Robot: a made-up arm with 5 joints.
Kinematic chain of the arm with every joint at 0, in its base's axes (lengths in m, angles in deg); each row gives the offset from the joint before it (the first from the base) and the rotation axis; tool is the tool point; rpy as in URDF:
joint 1: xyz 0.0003 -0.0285 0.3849 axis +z
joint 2: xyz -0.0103 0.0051 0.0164 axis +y
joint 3: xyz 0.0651 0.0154 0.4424 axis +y
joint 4: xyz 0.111 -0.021 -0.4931 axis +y
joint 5: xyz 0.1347 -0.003 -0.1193 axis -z
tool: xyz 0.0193 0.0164 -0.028 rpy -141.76 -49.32 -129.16
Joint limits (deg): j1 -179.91..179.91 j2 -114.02..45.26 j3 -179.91..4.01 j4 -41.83..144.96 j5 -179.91..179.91
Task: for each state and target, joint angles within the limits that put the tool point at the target. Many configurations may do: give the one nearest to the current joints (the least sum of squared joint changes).
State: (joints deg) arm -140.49 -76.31 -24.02 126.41 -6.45
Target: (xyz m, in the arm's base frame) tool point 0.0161 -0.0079 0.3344
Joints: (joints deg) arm -113.24 -66.28 3.66 144.96 17.37
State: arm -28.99 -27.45 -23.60 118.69 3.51
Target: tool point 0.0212 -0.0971 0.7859
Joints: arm -77.72 -70.50 -51.64 135.93 18.75
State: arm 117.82 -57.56 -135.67 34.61 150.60
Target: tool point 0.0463 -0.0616 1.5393
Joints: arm 114.46 -19.64 -144.21 30.29 143.50
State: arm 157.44 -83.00 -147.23 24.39 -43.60
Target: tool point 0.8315 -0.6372 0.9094
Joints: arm 144.99 -83.04 -139.45 25.57 -45.27
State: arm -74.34 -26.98 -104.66 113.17 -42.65
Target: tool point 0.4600 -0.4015 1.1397
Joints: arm -41.13 -2.30 -119.42 92.27 -39.84
